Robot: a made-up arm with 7 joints. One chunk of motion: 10 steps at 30 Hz.
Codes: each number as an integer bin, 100 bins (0 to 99) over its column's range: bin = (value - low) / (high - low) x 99, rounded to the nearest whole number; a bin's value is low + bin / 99 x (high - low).
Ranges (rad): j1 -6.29..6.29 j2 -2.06..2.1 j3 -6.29..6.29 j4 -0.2..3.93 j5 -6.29..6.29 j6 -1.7..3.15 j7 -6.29..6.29
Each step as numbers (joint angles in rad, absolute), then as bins.
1 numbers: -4.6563 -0.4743 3.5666 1.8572 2.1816 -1.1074 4.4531
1 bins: 13 38 78 49 67 12 85
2 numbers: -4.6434 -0.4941 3.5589 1.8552 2.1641 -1.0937 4.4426
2 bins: 13 37 78 49 67 12 84
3 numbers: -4.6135 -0.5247 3.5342 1.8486 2.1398 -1.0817 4.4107
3 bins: 13 37 77 49 66 13 84
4 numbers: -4.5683 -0.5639 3.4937 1.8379 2.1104 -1.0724 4.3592
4 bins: 14 36 77 49 66 13 84
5 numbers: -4.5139 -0.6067 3.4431 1.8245 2.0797 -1.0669 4.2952
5 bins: 14 35 77 49 66 13 83
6 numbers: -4.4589 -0.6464 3.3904 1.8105 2.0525 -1.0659 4.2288
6 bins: 14 34 76 48 66 13 83
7 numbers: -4.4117 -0.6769 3.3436 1.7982 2.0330 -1.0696 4.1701
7 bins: 15 33 76 48 65 13 82
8 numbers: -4.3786 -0.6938 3.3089 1.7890 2.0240 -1.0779 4.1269
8 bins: 15 33 76 48 65 13 82
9 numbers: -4.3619 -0.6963 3.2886 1.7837 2.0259 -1.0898 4.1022
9 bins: 15 32 75 48 65 12 82
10 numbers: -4.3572 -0.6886 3.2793 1.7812 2.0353 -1.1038 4.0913
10 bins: 15 33 75 47 66 12 82
